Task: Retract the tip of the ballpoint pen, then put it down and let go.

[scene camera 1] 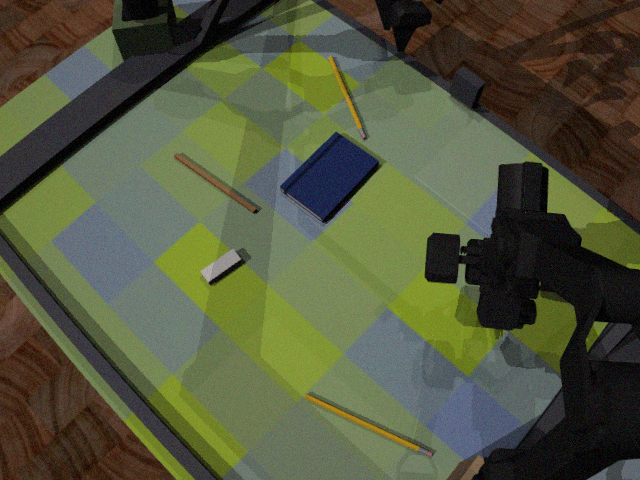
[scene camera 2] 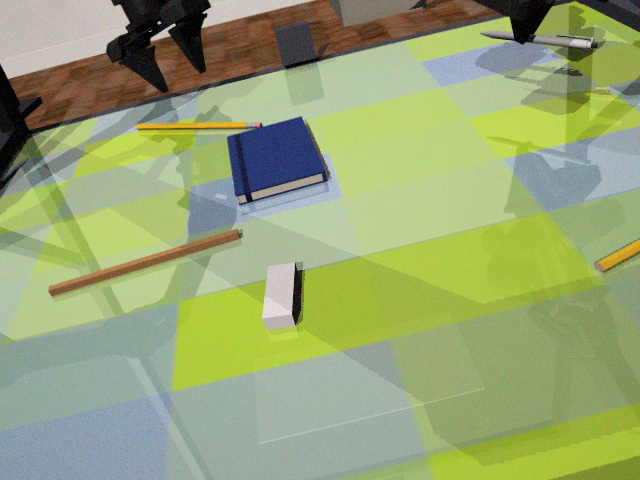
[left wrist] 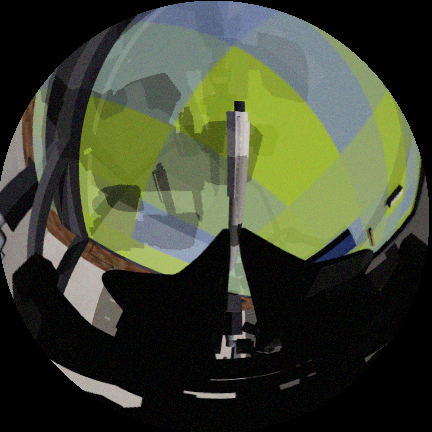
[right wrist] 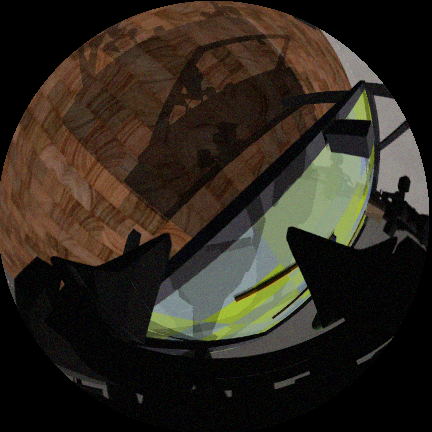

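Pixels of known places: left gripper, fingertip midpoint: [scene camera 2: 522, 40] [left wrist: 233, 233] [right wrist: 379, 192]; right gripper, fingertip midpoint: [scene camera 1: 393, 40] [scene camera 2: 183, 82] [right wrist: 230, 236]; left arm's base, origin of the base link: [right wrist: 384, 210]; right arm's base, origin of the base link: [scene camera 1: 140, 6].
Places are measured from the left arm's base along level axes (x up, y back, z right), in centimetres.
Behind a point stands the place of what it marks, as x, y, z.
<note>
The grey ballpoint pen [scene camera 2: 566, 40] {-3.6, -16.1, 23.4} [left wrist: 238, 165] {-3.5, -15.8, 23.5} has a dark push button at one end, a clip and a dark band. My left gripper [scene camera 2: 523, 40] {-4.3, -18.7, 27.8} [left wrist: 233, 233] {-4.3, -18.7, 27.8} is shut on the pen near the dark band and holds it level above the table, at the top right in scene camera 2. The button end points away from the fingers in the left wrist view. In scene camera 1 the arm hides the pen. My right gripper [scene camera 2: 184, 81] {-9.3, -57.1, 57.5} [right wrist: 230, 236] {-9.3, -57.1, 57.5} is open and empty, high near the table's far left edge in scene camera 2.
A blue notebook [scene camera 1: 330, 176] {-9.2, -46.7, 27.1} [scene camera 2: 279, 159] {-9.2, -46.5, 25.3} lies mid-table. A yellow pencil [scene camera 1: 347, 98] {-9.9, -55.0, 41.5} [scene camera 2: 196, 125] {-9.9, -55.5, 41.6} lies beside it, another yellow pencil [scene camera 1: 367, 424] {-9.7, -18.0, 1.0} [scene camera 2: 620, 255] {-9.8, -25.2, -1.2} lies farther off. A brown stick [scene camera 1: 216, 182] {-9.7, -60.0, 14.6} [scene camera 2: 147, 262] {-9.9, -60.2, 14.2} and a white eraser [scene camera 1: 222, 266] {-9.2, -48.8, 4.8} [scene camera 2: 280, 294] {-9.2, -49.1, 4.1} also lie on the table.
</note>
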